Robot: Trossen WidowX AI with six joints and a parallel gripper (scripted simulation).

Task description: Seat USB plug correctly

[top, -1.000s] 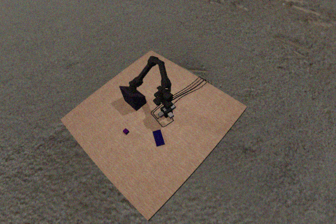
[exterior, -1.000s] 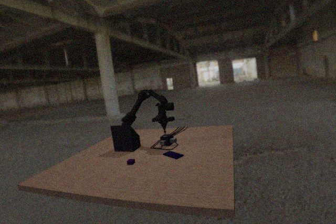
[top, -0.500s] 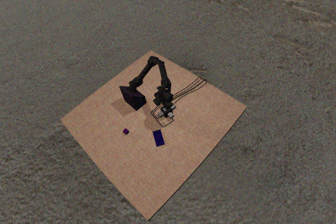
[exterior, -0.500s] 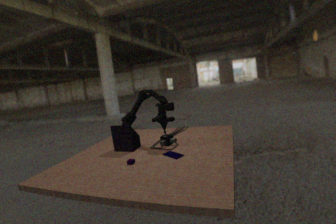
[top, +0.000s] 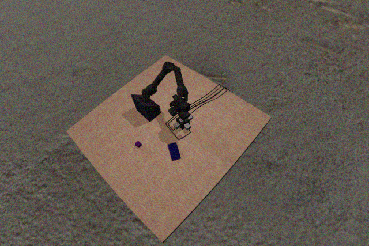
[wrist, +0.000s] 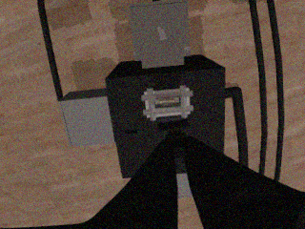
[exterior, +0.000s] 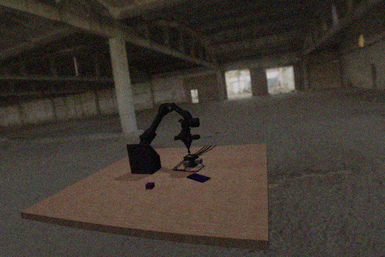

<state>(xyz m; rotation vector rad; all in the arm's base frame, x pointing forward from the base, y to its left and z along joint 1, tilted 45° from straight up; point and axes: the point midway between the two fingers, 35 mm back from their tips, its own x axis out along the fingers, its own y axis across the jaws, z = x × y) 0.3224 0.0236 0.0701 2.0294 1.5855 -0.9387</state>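
Now: the USB socket 60 mm below my gripper tip. Round my gripper tip: flat blue slab 100 mm ahead, 230 mm to the right, 130 mm below; then small purple block 170 mm behind, 350 mm to the right, 120 mm below.
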